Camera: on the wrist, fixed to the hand. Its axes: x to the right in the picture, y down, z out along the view.
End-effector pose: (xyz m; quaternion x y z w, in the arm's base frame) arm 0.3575 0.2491 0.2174 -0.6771 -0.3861 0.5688 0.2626
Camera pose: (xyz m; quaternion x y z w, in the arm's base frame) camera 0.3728 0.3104 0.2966 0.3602 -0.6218 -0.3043 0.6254
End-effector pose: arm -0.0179 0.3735 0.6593 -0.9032 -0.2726 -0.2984 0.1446
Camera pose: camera -0.0851 0.4366 0.7013 -0.3133 0.8983 0.1990 0.2350
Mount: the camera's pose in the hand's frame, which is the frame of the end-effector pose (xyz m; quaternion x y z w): 0.0063 -0.0941 -0.0370 -0.0469 -0.0793 0.9957 0.0127
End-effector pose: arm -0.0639 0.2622 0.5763 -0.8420 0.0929 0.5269 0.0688
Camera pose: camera -0.0073 0.3453 0.5884 -0.1204 -0.8094 -0.1463 0.5559
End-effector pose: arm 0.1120 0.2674 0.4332 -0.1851 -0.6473 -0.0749 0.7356
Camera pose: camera 0.1142 0.1680 0.4524 -0.6873 0.1213 0.7158 0.0239
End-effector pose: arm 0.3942 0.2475 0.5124 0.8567 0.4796 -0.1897 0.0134
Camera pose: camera 0.3309 0.3110 0.5596 0.4727 -0.8390 -0.0345 0.2672
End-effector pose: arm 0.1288 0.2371 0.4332 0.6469 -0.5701 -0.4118 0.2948
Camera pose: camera 0.2076 0.2442 0.3699 -0.6059 -0.6554 0.2103 0.3989
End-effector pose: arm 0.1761 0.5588 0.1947 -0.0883 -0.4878 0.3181 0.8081
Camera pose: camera 0.2497 0.4952 0.2231 0.4995 -0.0027 -0.7928 0.3493
